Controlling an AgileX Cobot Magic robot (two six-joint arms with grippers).
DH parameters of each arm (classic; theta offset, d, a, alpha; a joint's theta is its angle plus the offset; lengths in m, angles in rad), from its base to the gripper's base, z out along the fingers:
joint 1: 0 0.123 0 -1.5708
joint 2: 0.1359 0 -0.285 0
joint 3: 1.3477 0 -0.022 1.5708
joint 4: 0 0.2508 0 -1.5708
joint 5: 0 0 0.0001 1.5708
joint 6: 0 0.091 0 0
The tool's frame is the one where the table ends.
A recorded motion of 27 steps. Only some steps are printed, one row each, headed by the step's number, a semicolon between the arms.
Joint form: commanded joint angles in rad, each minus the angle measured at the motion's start. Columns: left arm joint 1, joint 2, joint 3, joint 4, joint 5, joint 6; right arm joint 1, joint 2, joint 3, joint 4, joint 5, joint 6.
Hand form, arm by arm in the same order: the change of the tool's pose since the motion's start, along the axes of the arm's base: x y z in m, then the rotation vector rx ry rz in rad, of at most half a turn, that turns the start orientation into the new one. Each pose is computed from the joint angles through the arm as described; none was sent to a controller.
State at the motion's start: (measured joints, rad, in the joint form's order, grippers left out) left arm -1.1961 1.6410 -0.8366 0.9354 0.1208 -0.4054; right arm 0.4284 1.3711 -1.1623 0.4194 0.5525 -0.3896
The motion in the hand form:
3: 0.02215 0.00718 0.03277 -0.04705 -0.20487 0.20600; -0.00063 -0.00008 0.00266 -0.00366 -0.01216 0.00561
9: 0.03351 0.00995 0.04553 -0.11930 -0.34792 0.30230; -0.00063 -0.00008 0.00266 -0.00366 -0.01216 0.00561
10: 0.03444 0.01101 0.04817 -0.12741 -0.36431 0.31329; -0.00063 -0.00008 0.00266 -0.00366 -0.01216 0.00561
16: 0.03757 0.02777 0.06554 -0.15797 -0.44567 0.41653; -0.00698 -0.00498 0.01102 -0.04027 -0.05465 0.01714
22: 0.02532 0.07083 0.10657 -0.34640 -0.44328 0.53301; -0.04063 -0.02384 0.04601 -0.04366 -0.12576 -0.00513
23: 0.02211 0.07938 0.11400 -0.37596 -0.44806 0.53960; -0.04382 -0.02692 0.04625 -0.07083 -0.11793 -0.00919
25: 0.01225 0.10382 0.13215 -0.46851 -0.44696 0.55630; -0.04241 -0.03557 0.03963 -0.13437 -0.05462 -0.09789
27: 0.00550 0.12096 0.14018 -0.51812 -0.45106 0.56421; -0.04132 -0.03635 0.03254 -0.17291 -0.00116 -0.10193
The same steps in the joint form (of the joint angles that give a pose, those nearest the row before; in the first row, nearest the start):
3: -0.0020 -0.0490 -0.0405 0.5207 0.2495 -0.5257; 0.0010 -0.0037 -0.0050 -0.0030 0.0008 -0.0069
9: -0.0020 -0.0510 -0.0405 0.7930 0.3948 -0.7847; 0.0010 -0.0037 -0.0050 -0.0030 0.0008 -0.0069
10: -0.0020 -0.0555 -0.0405 0.8075 0.4123 -0.7964; 0.0010 -0.0037 -0.0050 -0.0030 0.0008 -0.0069
16: -0.0020 -0.1126 -0.0201 0.8090 0.5339 -0.8067; 0.0010 -0.0351 -0.0068 -0.0512 0.0121 -0.0111
22: 0.0002 -0.3227 0.0554 0.8090 0.5868 -0.9002; 0.0010 -0.1735 -0.0172 -0.1508 0.0860 0.0710
23: 0.0002 -0.3658 0.0688 0.8090 0.5889 -0.9002; 0.0010 -0.1842 -0.0172 -0.1871 0.1129 0.0897
25: 0.0002 -0.4878 0.1071 0.8090 0.5855 -0.9137; 0.0010 -0.1812 -0.0172 -0.3450 0.1739 0.2496
27: 0.0002 -0.5681 0.1388 0.8090 0.5856 -0.9152; 0.0010 -0.1675 -0.0172 -0.3673 0.2243 0.2662

